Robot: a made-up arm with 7 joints.
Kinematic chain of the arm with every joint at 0, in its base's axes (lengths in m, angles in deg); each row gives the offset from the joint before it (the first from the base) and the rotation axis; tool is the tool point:
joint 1: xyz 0 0 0.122 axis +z
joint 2: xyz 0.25 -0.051 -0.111 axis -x
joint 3: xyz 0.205 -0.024 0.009 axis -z
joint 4: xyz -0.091 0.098 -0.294 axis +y
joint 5: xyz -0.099 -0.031 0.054 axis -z
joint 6: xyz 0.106 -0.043 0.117 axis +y
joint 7: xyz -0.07 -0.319 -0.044 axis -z
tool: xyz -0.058 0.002 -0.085
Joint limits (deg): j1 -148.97..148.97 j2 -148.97..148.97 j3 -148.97..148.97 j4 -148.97..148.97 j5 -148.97..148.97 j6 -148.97..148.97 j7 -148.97..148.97
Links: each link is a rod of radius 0.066 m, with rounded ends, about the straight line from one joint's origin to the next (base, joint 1, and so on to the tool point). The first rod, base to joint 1, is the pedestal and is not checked.
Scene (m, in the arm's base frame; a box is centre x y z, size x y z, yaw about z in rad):
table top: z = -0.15
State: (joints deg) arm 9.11 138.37 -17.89 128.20 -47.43 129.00 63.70
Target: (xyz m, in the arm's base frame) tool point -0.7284 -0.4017 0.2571
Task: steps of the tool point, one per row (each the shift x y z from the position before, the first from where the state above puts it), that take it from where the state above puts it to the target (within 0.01 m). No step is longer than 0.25 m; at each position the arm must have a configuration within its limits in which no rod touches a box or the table.
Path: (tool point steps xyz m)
1: -0.1134 -0.1926 -0.0246
2: -0.1706 -0.1495 -0.0302
3: -0.2119 -0.0900 -0.0357
4: -0.2324 -0.0202 -0.0409
5: -0.2300 0.0527 -0.0460
6: -0.2048 0.1213 -0.0504
7: -0.1596 0.1786 -0.0546

